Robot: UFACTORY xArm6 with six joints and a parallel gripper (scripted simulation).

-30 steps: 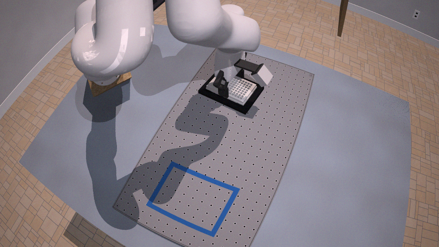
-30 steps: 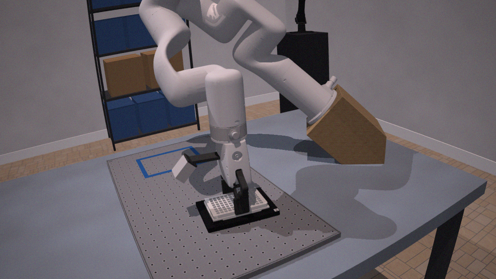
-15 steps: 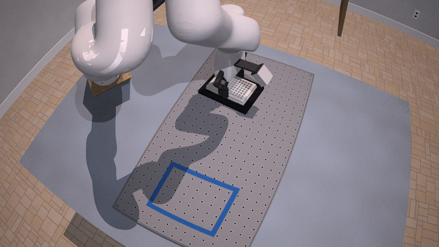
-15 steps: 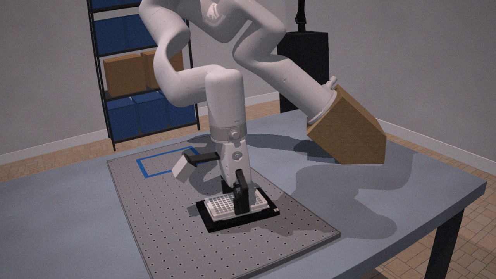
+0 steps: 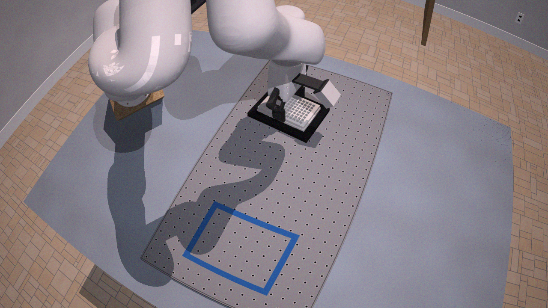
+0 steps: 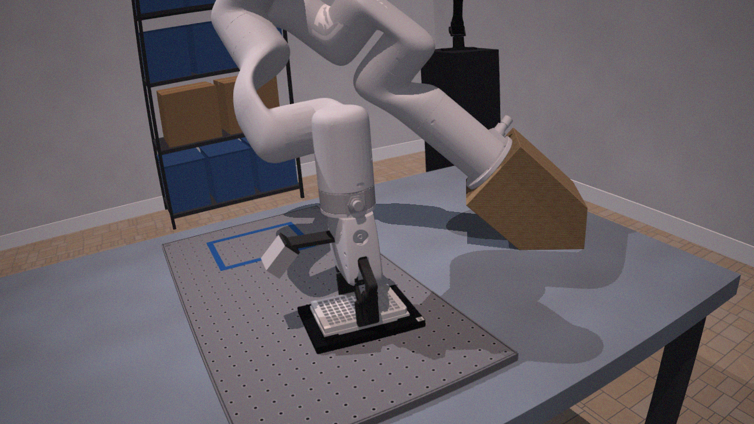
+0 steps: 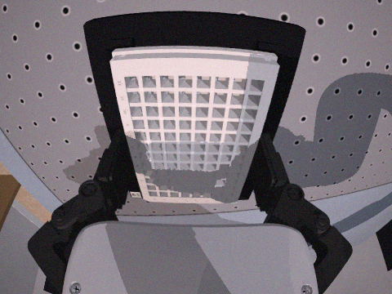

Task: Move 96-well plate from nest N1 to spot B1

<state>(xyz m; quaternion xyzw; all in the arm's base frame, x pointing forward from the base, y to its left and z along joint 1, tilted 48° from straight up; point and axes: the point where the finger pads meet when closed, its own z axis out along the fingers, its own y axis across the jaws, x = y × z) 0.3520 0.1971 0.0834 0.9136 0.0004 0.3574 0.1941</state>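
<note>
The black plate nest lies 2 cm below my hand. Also, from my hand: white 96-well plate (1 cm below).
</note>
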